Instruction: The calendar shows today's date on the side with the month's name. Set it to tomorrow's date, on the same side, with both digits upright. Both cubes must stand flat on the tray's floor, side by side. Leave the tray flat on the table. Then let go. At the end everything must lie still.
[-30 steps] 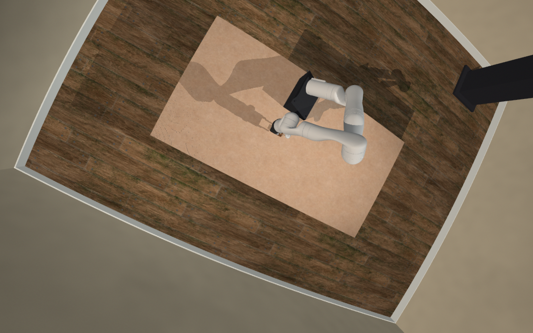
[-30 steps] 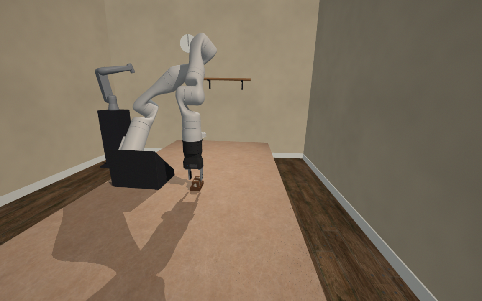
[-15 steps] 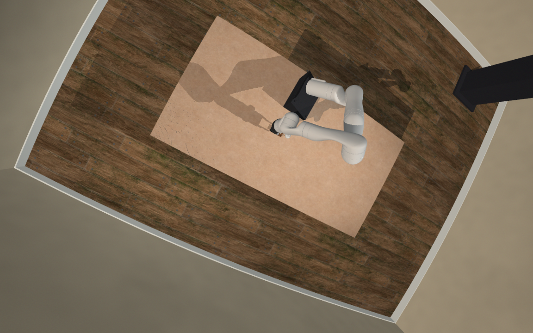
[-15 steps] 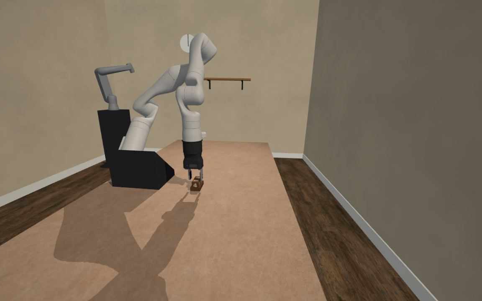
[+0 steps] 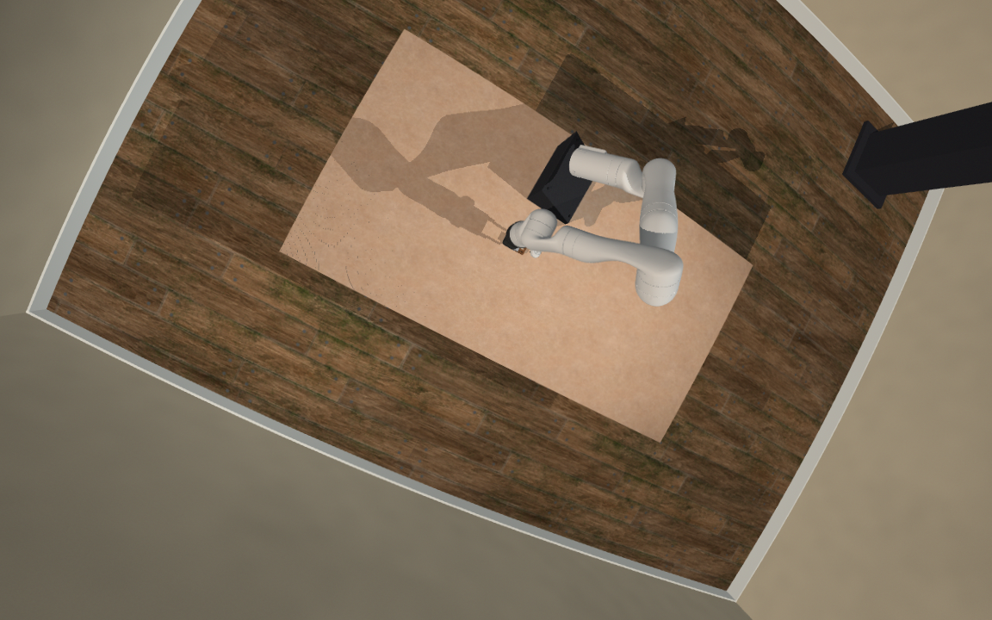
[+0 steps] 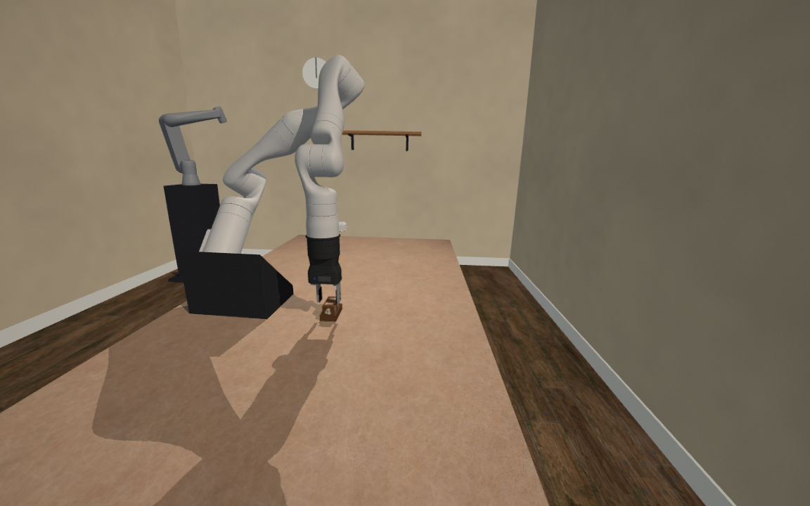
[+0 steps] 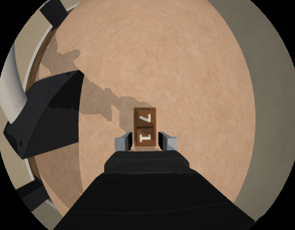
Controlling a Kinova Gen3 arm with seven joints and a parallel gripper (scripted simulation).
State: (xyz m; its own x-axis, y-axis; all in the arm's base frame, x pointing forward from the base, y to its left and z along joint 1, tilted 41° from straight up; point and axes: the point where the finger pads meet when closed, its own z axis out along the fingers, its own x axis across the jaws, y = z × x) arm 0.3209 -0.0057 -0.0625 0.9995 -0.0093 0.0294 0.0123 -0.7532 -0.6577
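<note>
The brown cube is 40 mm below my hand. From my hand the other things lie so: dark wooden tray: 60 mm below, 20 mm to the left.
</note>
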